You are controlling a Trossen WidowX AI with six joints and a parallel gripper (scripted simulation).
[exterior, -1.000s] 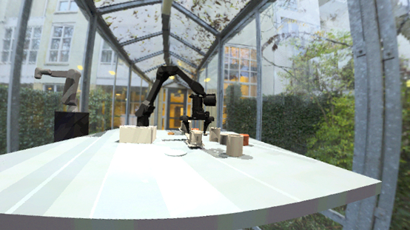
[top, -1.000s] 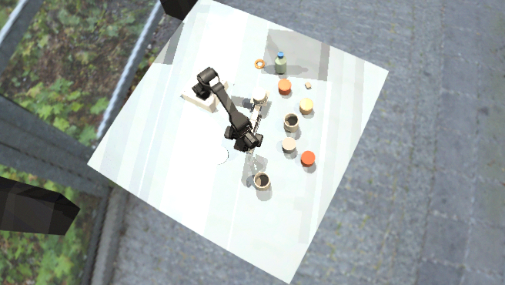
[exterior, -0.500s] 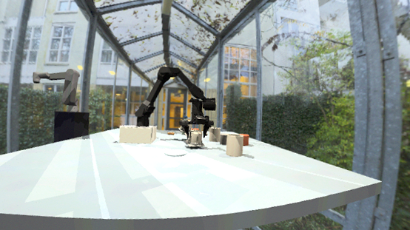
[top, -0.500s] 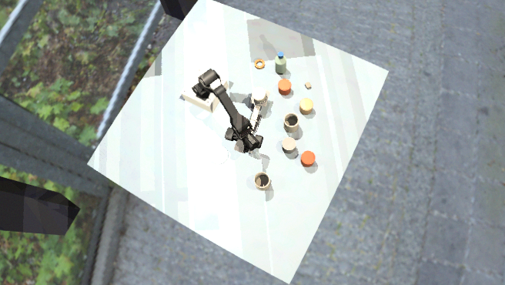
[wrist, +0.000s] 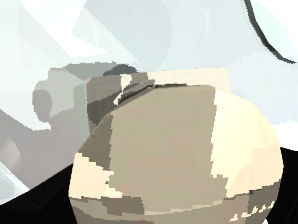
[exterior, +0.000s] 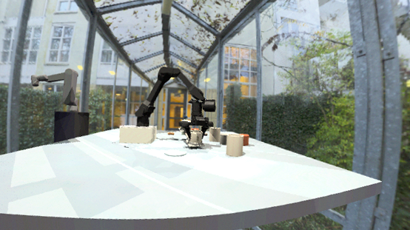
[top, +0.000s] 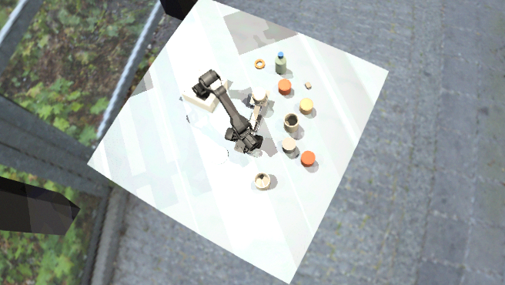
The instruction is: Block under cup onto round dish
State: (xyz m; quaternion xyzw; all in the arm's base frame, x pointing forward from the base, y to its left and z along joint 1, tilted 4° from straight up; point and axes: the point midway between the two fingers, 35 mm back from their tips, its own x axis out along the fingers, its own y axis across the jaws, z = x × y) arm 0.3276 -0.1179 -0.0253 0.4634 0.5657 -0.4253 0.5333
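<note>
Now: the grey block 1 cm below my gripper tip. Also, from my gripper tip: bottle 5 cm behind, 49 cm to the left, 6 cm above; then round dish 10 cm behind, 12 cm to the right, 4 cm below; then tan cylinder 18 cm ahead, 35 cm to the left, 1 cm below.
</note>
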